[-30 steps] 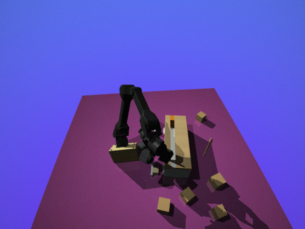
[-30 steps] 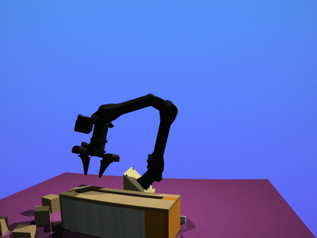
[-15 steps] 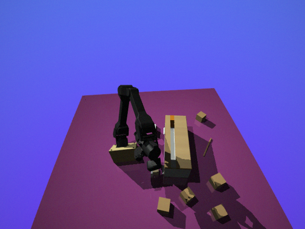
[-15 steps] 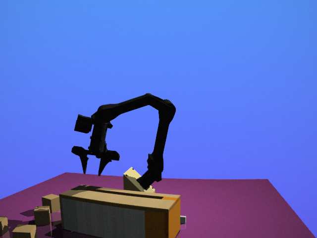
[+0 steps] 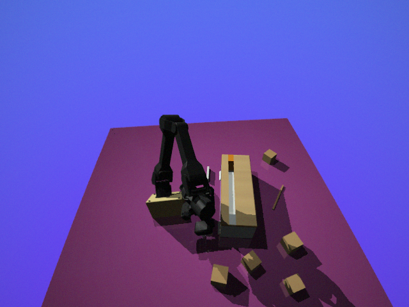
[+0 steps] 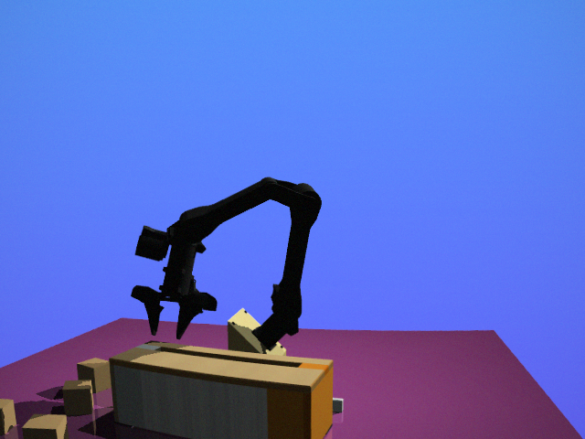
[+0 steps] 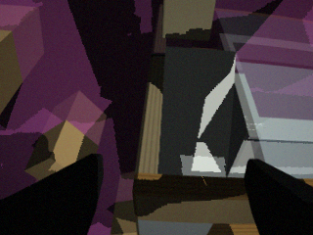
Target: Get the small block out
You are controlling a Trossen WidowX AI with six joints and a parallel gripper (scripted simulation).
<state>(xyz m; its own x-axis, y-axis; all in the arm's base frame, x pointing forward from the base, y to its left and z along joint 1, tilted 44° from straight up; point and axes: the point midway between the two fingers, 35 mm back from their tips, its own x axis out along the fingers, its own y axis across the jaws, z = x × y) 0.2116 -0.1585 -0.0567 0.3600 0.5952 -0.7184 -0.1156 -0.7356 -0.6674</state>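
My gripper tip is 2 cm past the tan block, 1 cm to the right of it and 12 cm above it. The rest, counted from my gripper tip: long tan box: 8 cm ahead, 16 cm to the left, 7 cm below; thin stick: 34 cm ahead, 16 cm to the left, 13 cm below.
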